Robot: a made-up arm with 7 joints.
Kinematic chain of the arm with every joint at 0, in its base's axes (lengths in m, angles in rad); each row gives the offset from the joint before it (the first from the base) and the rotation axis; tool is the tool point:
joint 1: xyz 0 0 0.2 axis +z
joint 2: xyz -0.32 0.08 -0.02 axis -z
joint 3: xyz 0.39 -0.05 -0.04 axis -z
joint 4: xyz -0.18 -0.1 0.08 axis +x
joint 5: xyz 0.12 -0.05 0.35 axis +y
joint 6: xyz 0 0.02 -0.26 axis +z
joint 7: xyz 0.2 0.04 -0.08 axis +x
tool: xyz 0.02 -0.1 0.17
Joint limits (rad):
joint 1: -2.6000..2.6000
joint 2: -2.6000..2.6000
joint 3: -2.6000..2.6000
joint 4: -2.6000..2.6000
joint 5: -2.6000..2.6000
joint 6: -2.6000..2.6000
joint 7: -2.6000..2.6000
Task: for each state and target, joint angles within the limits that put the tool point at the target. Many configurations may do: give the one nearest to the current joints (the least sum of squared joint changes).
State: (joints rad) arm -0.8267 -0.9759 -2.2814 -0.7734 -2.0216 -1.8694 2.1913
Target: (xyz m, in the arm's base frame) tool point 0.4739 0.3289 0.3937
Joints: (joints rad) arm -1.2222 -0.3934 -2.1038 -0.7203 -1.4055 -2.1174 1.8895
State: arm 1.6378 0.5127 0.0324 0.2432 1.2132 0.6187 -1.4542
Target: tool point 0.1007 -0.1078 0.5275
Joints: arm 1.9153 0.1838 -0.1493 0.5839 1.0602 0.7564 -1.1440
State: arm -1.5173 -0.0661 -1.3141 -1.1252 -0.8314 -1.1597 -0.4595
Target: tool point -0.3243 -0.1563 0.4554
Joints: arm -1.6324 0.3920 -1.1919 -0.4778 -0.6264 -1.6685 0.1320
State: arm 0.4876 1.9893 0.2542 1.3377 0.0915 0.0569 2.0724
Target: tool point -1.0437 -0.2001 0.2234
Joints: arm 0.0298 2.4094 0.4003 1.3275 -0.5231 0.3105 2.2050
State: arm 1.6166 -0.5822 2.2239 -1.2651 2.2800 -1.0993 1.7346
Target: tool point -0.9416 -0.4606 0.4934
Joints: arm 2.0365 -0.9958 1.9507 -1.5571 2.0925 -0.9760 1.8506
